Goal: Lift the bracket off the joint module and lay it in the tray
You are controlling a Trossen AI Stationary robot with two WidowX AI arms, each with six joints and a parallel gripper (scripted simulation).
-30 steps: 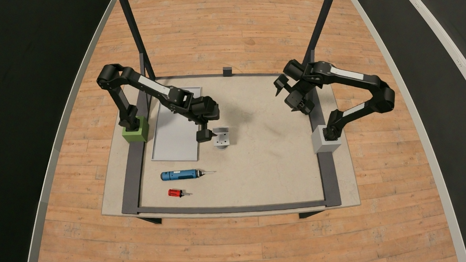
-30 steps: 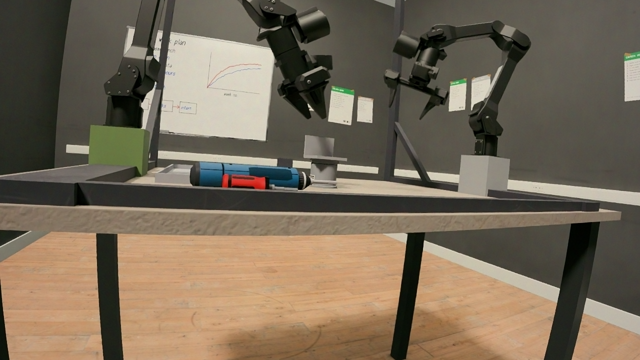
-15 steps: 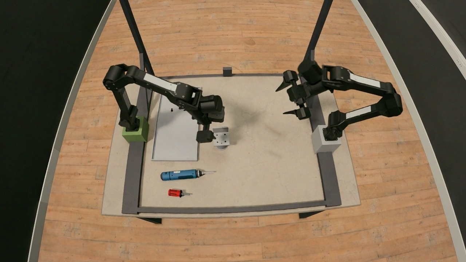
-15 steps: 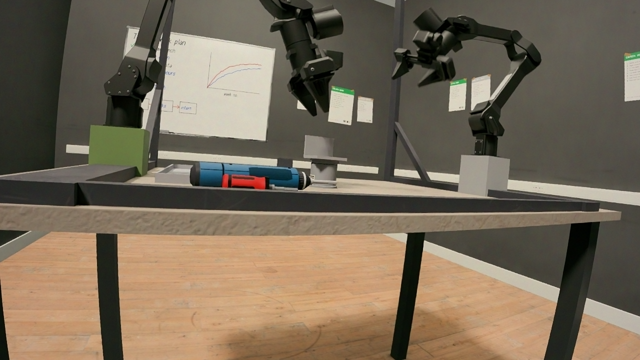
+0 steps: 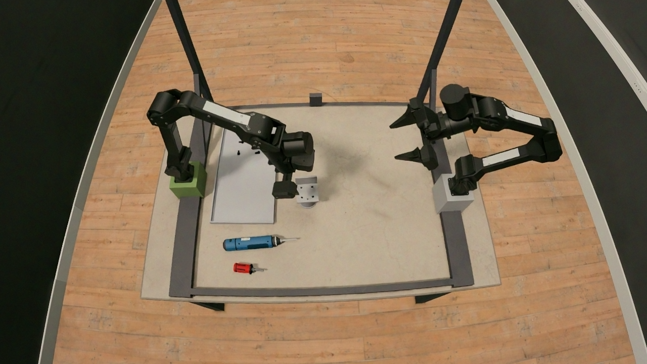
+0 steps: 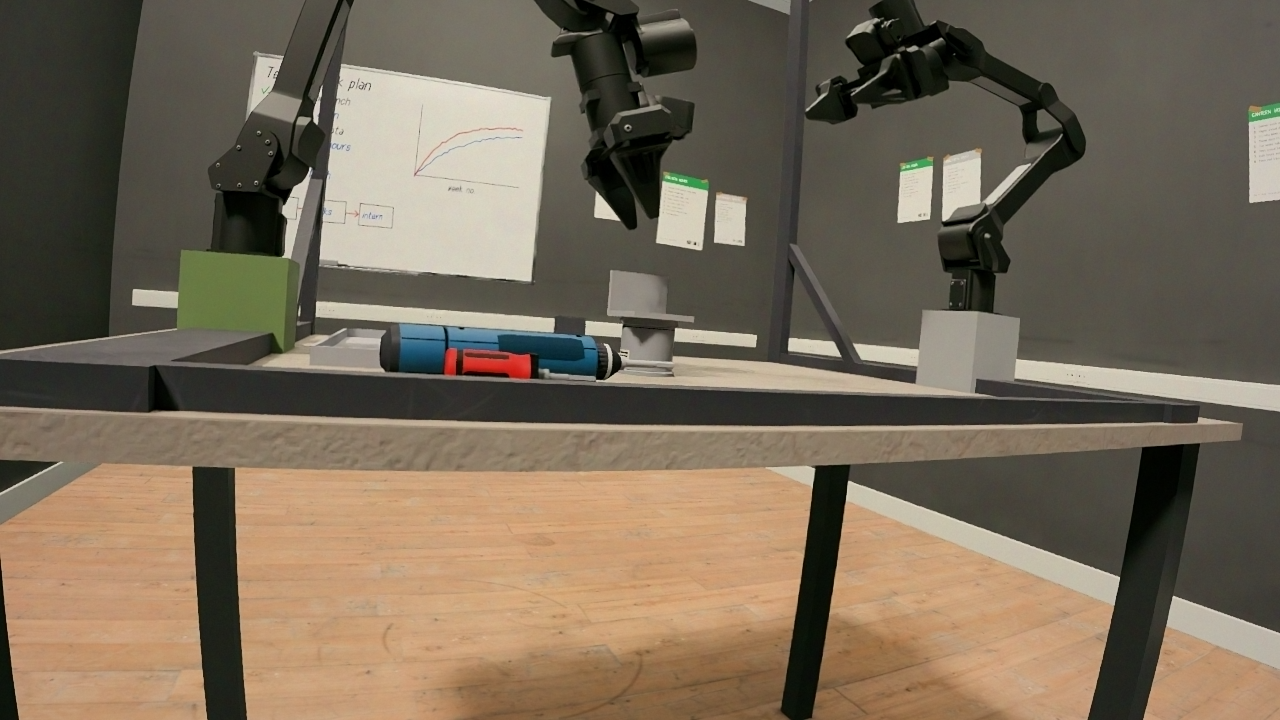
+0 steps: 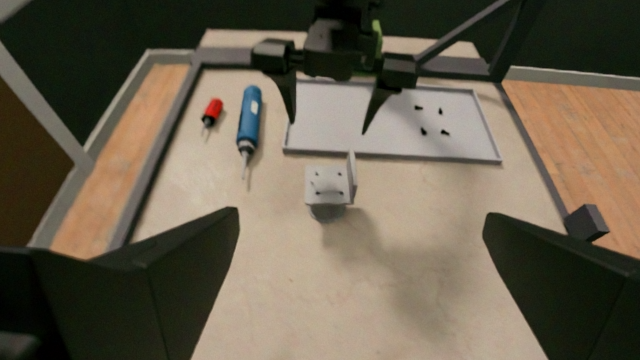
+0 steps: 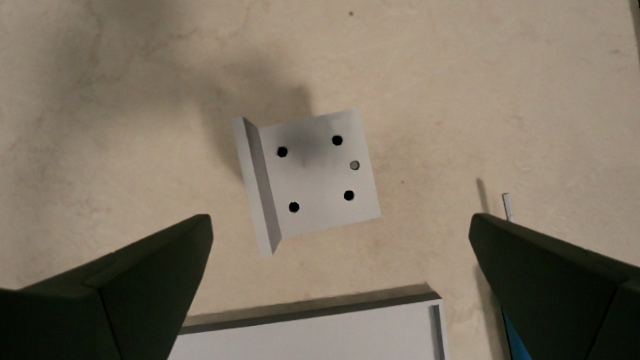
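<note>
The grey L-shaped bracket lies 1 cm behind my right hand, 3 cm to the left of it and 12 cm below it. Round my right hand: grey round joint module: 1 cm behind, 3 cm to the left, 16 cm below; then grey tray: 11 cm behind, 20 cm to the right, 19 cm below; then small red screwdriver: 25 cm ahead, 14 cm to the right, 18 cm below.
</note>
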